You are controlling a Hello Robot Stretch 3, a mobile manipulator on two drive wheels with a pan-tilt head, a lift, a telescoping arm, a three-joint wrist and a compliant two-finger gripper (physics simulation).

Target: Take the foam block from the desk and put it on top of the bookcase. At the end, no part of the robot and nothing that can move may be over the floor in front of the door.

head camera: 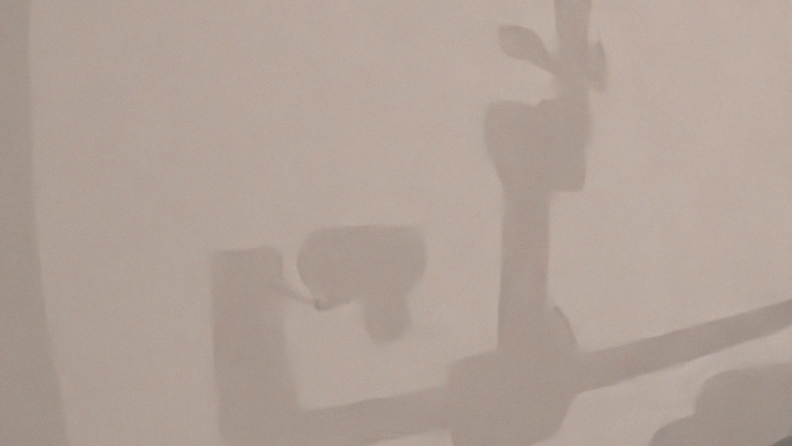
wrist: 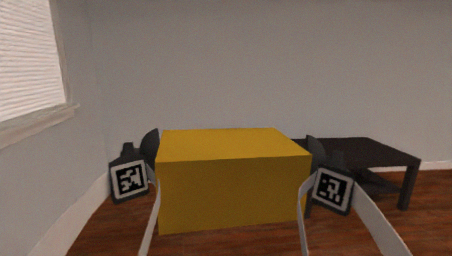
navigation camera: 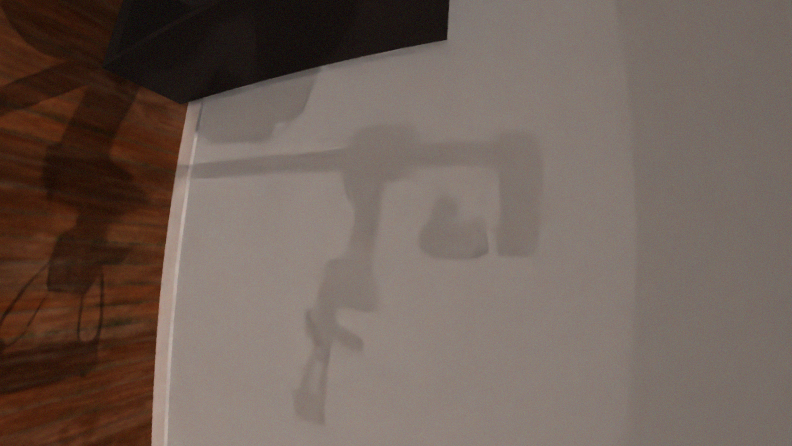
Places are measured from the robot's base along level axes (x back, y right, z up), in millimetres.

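Pixels of known places: gripper, fingertip midpoint: (wrist: pixel 229 150).
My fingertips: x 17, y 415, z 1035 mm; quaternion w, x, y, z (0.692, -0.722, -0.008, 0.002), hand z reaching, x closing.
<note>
For each thing: its top centre in the pictures, then the offset to it from my fingertips. "spot": a spot on its surface instead. Level surfaces: height alone.
- yellow foam block, middle of its top: (wrist: pixel 228 140) dx +0, dy -22, dz +16 mm
- low dark table, its level: dz -585 mm
- window with blinds, surface spot: (wrist: pixel 27 57) spot: dx -977, dy +875, dz +68 mm
The yellow foam block (wrist: pixel 231 195) is in the middle of the wrist view, upright, with both fingertips pressed against its sides. My gripper (wrist: pixel 229 150) is shut on it and holds it up, with wall and floor showing behind. The dark bookcase (navigation camera: pixel 387 33) shows in part at the top left of the navigation view, standing against the wall; its top cannot be made out clearly. The gripper and the block do not show in the head and navigation views, where robot-like shadows fall on the wall. The door does not show in these views.
A low dark table (wrist: pixel 372 149) with a lower shelf stands behind the block at the right in the wrist view. A window with blinds (wrist: pixel 27 57) is in the wall at the left. The head view faces a bare wall (head camera: pixel 138 138).
</note>
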